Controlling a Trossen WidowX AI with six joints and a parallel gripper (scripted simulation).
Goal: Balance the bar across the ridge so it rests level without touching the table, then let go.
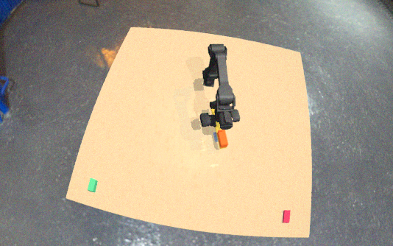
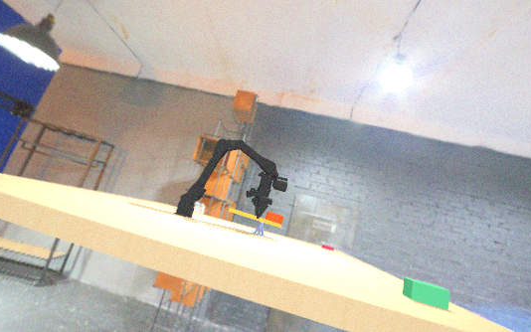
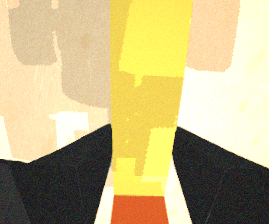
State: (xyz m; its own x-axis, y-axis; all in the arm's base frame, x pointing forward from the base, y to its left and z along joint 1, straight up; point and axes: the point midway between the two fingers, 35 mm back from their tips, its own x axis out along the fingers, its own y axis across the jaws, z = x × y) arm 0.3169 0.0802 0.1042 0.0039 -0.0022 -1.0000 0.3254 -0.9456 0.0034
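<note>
The blue ridge lies 4 cm below my gripper tip, 3 cm ahead of it and 1 cm to the left of it. Round my gripper tip: pink block 42 cm to the left, 42 cm ahead, 6 cm below; green block 58 cm to the right, 42 cm ahead, 5 cm below.
</note>
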